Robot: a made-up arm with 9 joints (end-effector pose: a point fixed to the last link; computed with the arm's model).
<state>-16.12 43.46 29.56 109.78 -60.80 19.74 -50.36 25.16 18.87</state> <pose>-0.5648 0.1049 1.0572 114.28 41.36 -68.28</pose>
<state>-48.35 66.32 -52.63 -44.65 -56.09 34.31 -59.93 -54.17 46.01</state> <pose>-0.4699 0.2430 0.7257 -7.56 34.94 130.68</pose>
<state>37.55 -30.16 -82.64 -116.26 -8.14 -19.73 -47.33 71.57 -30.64</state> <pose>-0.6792 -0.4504 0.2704 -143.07 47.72 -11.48</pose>
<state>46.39 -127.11 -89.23 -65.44 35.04 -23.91 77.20 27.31 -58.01</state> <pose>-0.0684 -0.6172 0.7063 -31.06 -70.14 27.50</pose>
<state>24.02 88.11 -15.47 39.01 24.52 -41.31 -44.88 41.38 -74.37</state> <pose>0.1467 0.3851 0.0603 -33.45 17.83 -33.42</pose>
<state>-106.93 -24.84 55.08 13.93 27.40 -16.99 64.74 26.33 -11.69</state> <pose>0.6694 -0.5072 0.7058 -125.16 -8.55 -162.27</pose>
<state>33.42 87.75 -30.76 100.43 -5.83 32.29 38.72 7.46 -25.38</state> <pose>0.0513 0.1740 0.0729 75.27 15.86 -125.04</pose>
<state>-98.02 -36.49 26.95 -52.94 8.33 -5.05 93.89 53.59 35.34</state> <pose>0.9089 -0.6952 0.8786 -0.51 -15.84 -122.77</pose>
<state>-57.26 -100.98 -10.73 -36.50 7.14 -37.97 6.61 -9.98 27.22</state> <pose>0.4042 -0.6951 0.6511 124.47 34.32 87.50</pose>
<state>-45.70 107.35 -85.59 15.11 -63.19 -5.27 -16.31 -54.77 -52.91</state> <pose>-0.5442 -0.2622 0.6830 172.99 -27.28 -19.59</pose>
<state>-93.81 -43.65 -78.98 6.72 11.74 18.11 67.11 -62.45 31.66</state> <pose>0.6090 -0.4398 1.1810 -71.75 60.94 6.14</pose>
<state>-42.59 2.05 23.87 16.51 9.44 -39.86 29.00 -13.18 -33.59</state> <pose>-0.1312 -0.0558 1.3912 167.44 61.59 -173.08</pose>
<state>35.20 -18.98 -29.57 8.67 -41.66 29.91 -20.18 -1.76 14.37</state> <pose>-0.6699 -0.0741 0.7412 37.79 -59.54 -0.18</pose>
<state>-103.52 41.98 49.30 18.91 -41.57 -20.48 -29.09 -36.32 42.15</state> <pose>0.3816 0.1868 1.2061 79.05 62.61 -1.93</pose>
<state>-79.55 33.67 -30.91 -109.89 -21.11 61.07 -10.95 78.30 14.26</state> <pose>-0.0554 0.0338 1.5613 89.85 -20.57 111.52</pose>
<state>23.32 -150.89 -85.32 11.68 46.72 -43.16 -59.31 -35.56 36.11</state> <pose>0.1248 -0.5997 0.5316 22.94 20.13 144.09</pose>
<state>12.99 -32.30 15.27 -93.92 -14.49 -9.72 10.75 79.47 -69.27</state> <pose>-0.7216 -0.2348 1.3235 -8.72 -30.92 64.15</pose>
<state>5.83 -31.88 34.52 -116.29 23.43 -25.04 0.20 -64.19 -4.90</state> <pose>-0.3557 -0.6560 1.3074 -108.19 -42.09 26.00</pose>
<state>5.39 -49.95 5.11 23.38 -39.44 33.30 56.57 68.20 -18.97</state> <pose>-0.1755 -0.8051 1.1327 0.86 83.14 -141.63</pose>
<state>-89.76 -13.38 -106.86 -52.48 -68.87 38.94 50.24 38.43 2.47</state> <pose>0.3507 -0.0924 1.1886 38.27 68.63 23.28</pose>
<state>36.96 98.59 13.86 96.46 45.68 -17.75 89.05 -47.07 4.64</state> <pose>-0.0554 0.4013 -0.0784 -26.62 25.76 -132.45</pose>
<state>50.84 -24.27 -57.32 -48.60 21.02 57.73 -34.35 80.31 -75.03</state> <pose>-0.6147 -0.3368 0.0484 -139.74 36.03 44.54</pose>
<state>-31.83 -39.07 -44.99 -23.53 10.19 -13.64 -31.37 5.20 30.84</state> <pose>-0.0809 -0.1356 1.2955 36.42 35.25 63.25</pose>
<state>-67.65 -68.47 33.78 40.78 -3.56 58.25 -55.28 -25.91 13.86</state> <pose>0.5461 -0.7835 0.8058 81.31 60.84 8.99</pose>
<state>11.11 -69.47 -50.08 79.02 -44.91 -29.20 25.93 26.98 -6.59</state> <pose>-0.2005 -0.4555 0.8685 -128.93 58.77 156.06</pose>
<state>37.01 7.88 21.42 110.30 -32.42 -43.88 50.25 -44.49 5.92</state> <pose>-0.8624 0.0470 0.5974 119.46 29.71 95.76</pose>
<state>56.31 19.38 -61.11 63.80 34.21 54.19 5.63 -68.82 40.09</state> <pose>-0.4809 0.1959 0.1965 -134.12 -70.38 22.39</pose>
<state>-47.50 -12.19 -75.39 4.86 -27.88 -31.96 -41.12 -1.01 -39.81</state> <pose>-0.2893 -0.0811 1.1696 92.94 54.88 161.46</pose>
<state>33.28 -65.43 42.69 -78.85 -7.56 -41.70 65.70 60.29 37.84</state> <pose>-0.0985 -0.9417 1.1649 122.80 41.31 -34.56</pose>
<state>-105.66 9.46 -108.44 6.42 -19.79 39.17 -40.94 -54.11 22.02</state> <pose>0.2697 -0.0570 1.1526 18.92 20.33 158.57</pose>
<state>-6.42 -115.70 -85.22 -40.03 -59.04 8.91 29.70 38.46 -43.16</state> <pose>0.0180 -0.6227 0.9200 71.13 0.82 83.38</pose>
